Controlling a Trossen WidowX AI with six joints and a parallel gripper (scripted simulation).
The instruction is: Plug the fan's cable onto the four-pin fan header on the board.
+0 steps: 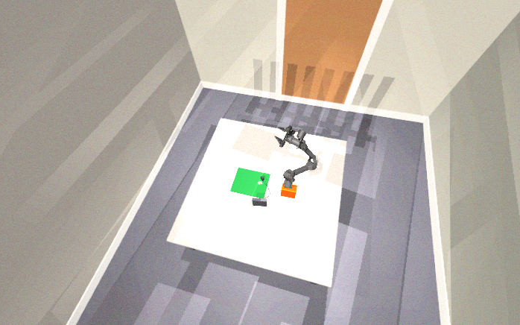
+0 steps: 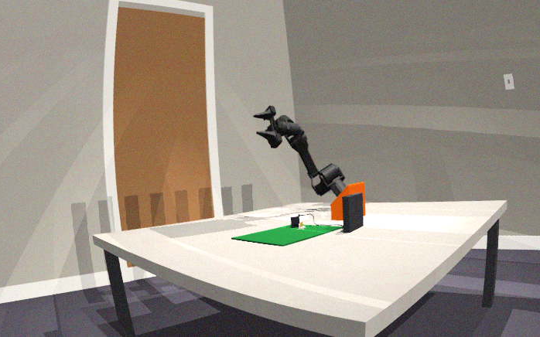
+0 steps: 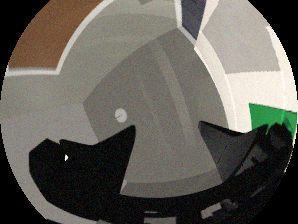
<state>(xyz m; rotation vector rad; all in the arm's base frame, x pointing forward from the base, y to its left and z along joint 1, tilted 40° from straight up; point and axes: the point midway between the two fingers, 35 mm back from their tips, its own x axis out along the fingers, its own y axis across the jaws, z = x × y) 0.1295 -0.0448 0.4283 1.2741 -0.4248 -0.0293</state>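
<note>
My gripper tip is now 39 cm above the dark plug, 24 cm to the right of it and 10 cm short of it. The rest, counted from my gripper tip: fan: 46 cm to the left, 35 cm below, 9 cm ahead; then green board: 42 cm below, 28 cm to the left, 20 cm ahead; then pale header: 41 cm below, 27 cm to the left, 11 cm ahead.
</note>
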